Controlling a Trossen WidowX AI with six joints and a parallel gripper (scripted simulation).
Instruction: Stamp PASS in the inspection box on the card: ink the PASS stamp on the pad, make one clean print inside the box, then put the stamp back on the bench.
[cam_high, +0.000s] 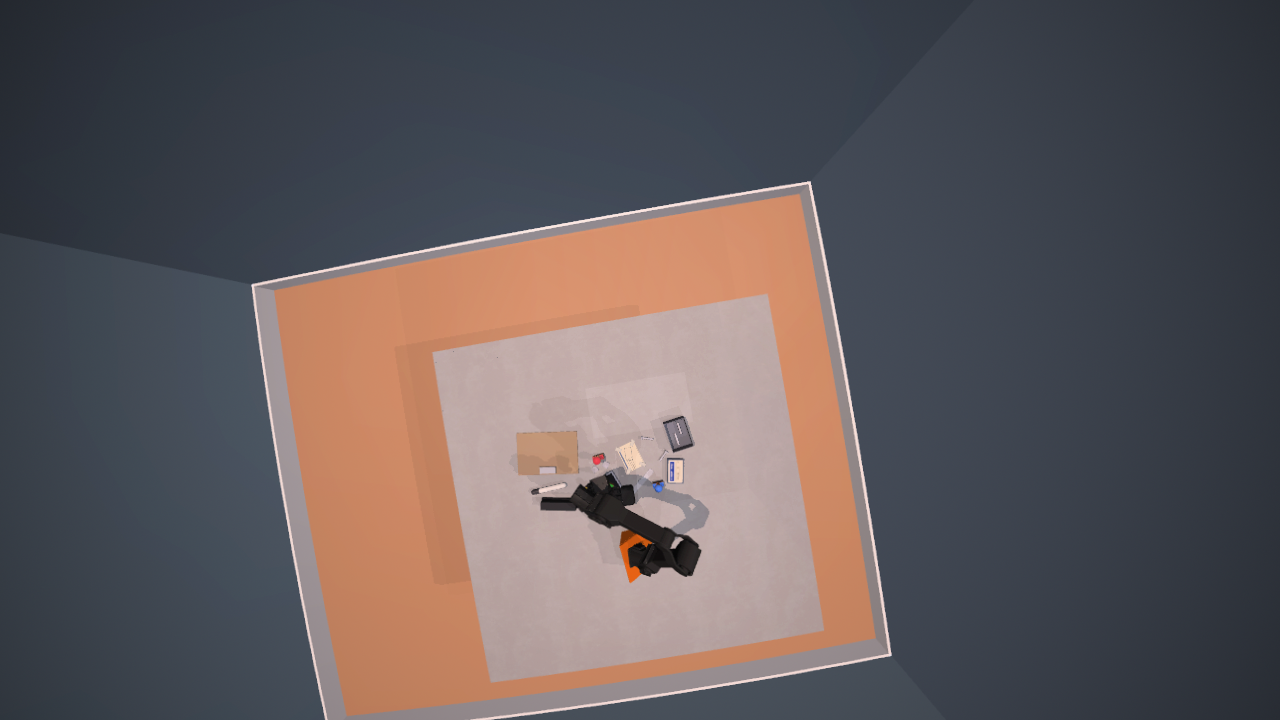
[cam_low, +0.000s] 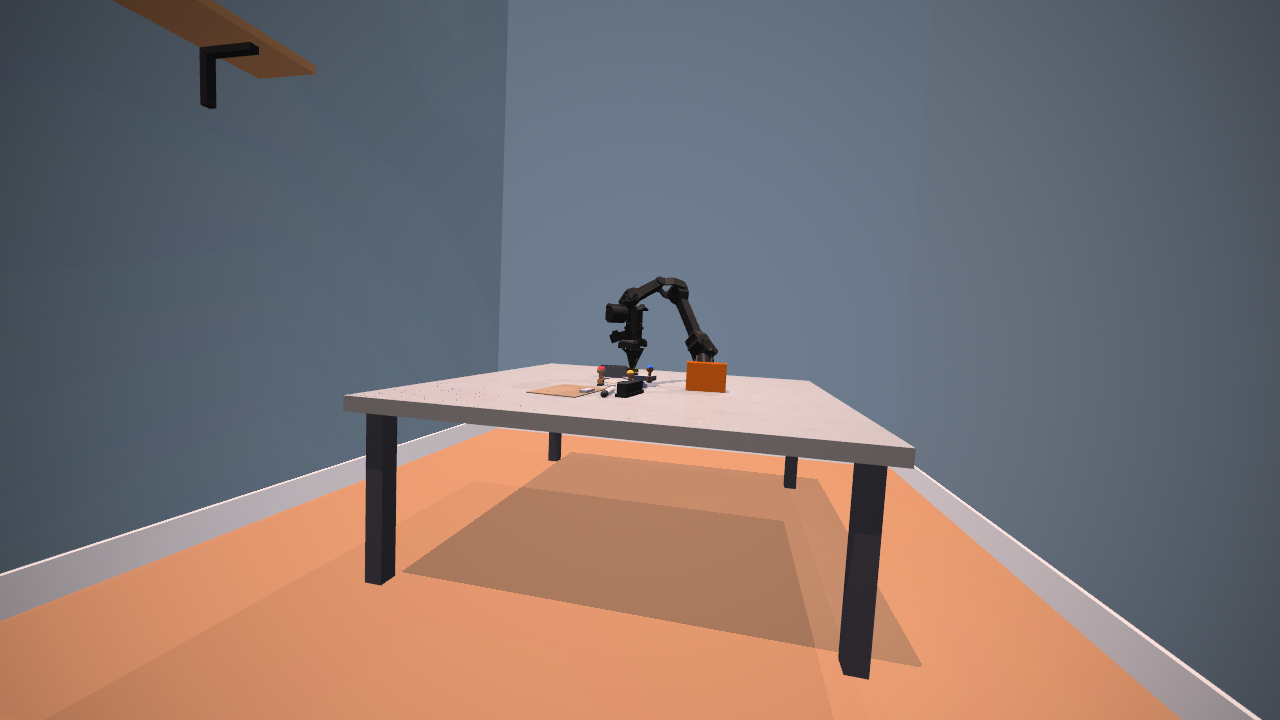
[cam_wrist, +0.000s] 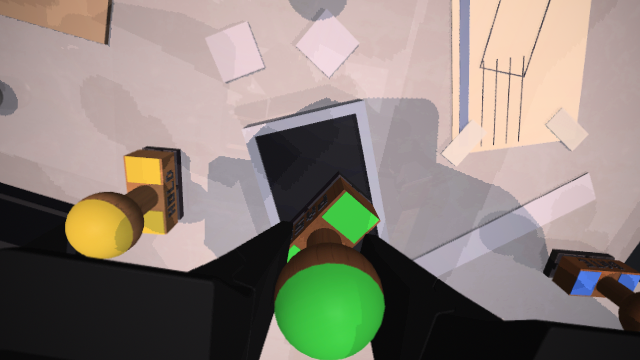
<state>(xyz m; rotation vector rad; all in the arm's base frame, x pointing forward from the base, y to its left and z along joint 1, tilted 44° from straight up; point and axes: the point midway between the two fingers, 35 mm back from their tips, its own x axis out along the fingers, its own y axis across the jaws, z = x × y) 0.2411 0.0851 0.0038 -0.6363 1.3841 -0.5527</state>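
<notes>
My gripper tip is 6 cm above the ink pad. From my gripper tip the other things lie so: yellow stamp 9 cm to the left, 5 cm below, 2 cm behind; pass stamp right at my gripper tip; red stamp 10 cm ahead, 5 cm below, 3 cm to the left.
</notes>
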